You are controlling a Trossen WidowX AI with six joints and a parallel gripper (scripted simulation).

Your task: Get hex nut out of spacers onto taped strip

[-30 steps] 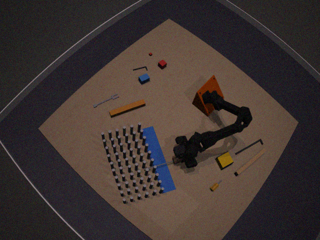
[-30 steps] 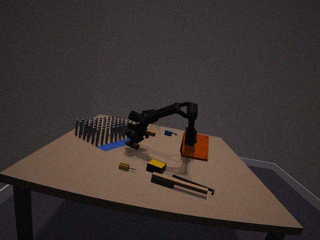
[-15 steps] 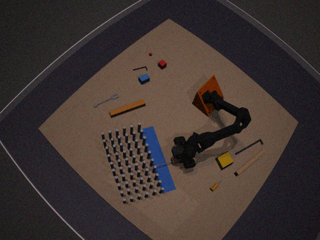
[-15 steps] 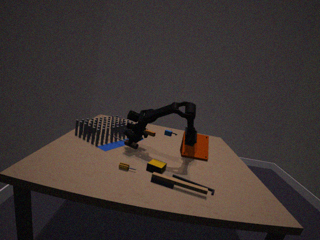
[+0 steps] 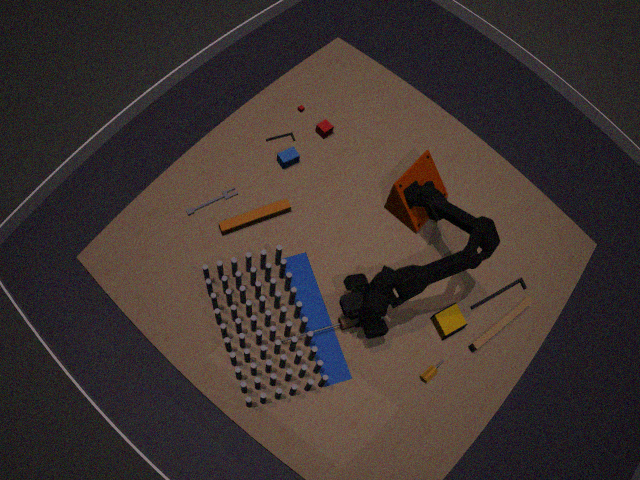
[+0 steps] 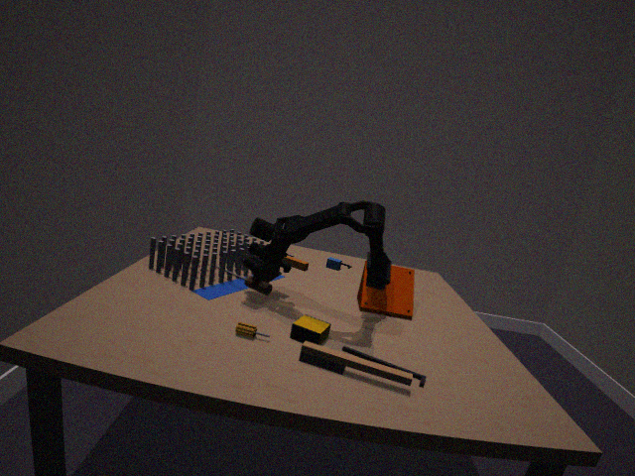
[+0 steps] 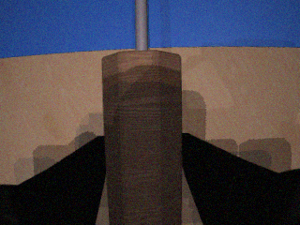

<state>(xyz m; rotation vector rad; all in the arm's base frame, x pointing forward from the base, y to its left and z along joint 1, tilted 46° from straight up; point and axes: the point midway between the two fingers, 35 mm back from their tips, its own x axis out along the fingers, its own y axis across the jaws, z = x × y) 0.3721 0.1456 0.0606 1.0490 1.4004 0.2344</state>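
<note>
Right now my gripper tip is 7 cm short of the blue taped strip, 8 cm to the left of it and 3 cm above it. The rest, counted from my gripper tip: yellow screwdriver: 6 cm behind, 27 cm to the left, 2 cm below; then yellow block: 21 cm behind, 20 cm to the left, 1 cm below; then metal pick tool: 9 cm ahead, 4 cm to the right.
</note>
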